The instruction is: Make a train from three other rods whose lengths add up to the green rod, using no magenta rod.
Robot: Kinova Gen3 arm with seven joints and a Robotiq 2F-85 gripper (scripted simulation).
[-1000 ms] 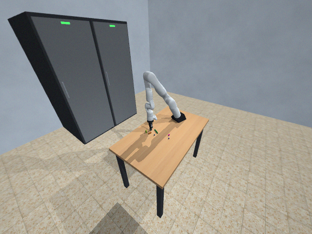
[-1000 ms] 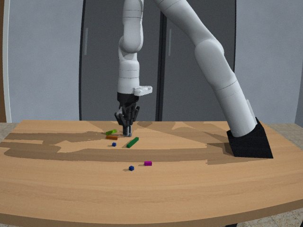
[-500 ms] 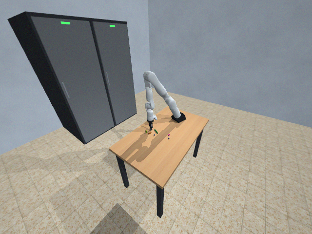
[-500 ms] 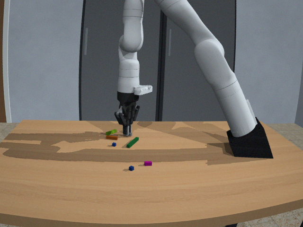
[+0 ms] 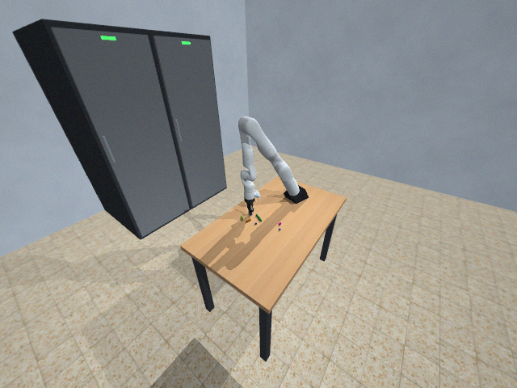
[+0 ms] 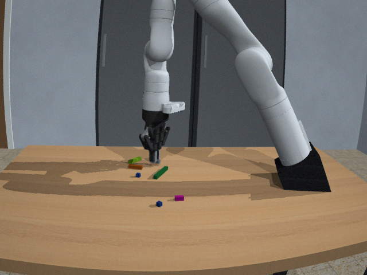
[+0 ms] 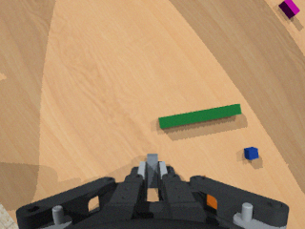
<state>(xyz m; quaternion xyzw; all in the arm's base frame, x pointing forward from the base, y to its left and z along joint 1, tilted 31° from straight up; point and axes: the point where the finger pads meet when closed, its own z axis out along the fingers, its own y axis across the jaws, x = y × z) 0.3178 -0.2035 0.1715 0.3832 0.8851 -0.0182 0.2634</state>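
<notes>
The orange rod is 60 mm ahead of my hand, 10 mm to the left of it and 20 mm below it. From my hand the other things lie so: grey rod 20 mm below; then green rod 70 mm to the left, 20 mm below; then lime rod 50 mm ahead, 40 mm to the right, 20 mm below.
</notes>
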